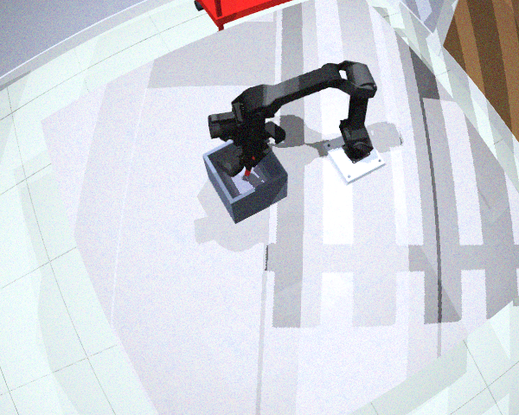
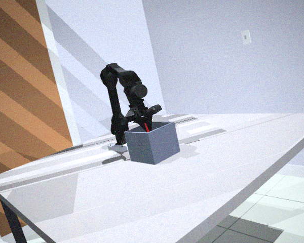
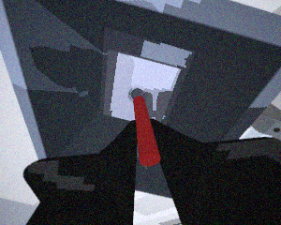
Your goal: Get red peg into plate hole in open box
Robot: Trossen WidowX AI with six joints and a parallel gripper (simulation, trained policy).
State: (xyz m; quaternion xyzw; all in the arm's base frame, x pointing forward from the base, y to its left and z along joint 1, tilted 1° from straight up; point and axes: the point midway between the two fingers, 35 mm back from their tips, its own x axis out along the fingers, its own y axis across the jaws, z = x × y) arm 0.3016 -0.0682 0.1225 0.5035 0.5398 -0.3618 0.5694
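The red peg is right at my gripper tip. From my gripper tip the other things lie so: pale plate: 70 mm below, 10 mm to the right, 10 mm ahead.
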